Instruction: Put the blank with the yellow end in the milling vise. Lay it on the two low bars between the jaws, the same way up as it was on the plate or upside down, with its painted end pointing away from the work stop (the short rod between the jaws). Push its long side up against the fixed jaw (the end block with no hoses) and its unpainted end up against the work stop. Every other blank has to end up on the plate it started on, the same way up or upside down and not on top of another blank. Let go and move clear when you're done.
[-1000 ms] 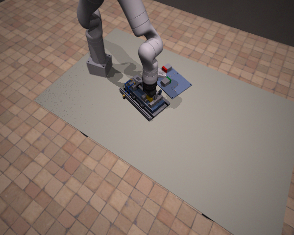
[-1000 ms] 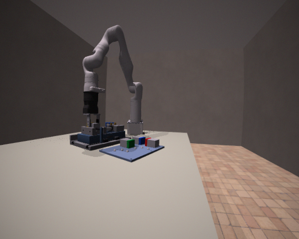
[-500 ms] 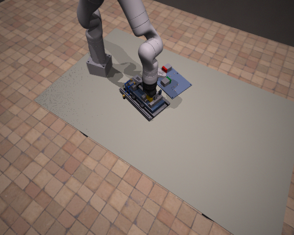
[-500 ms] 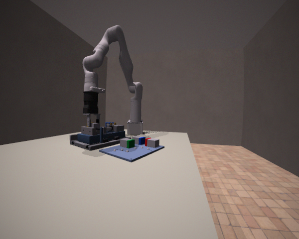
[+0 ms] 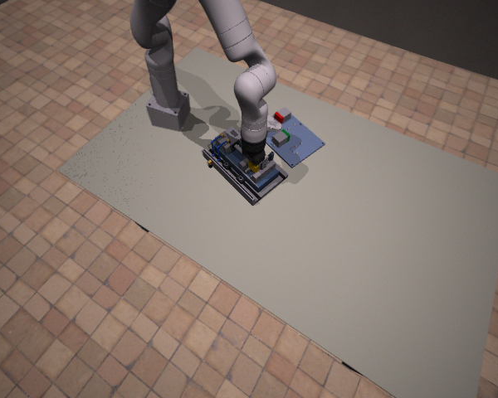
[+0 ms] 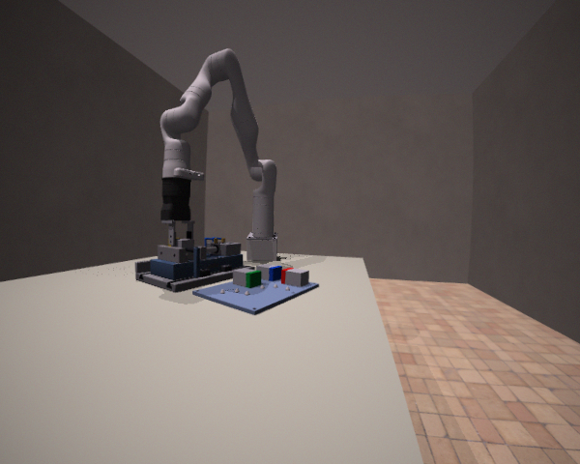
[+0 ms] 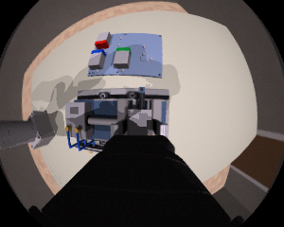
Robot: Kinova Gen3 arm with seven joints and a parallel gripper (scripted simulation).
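The yellow-ended blank is 20 mm below my hand. Round my hand: green-ended blank (190 mm to the left, 90 mm below, 40 mm behind); then fixed jaw (40 mm below, 30 mm ahead); then milling vise (80 mm below, 70 mm behind, 10 mm to the left).
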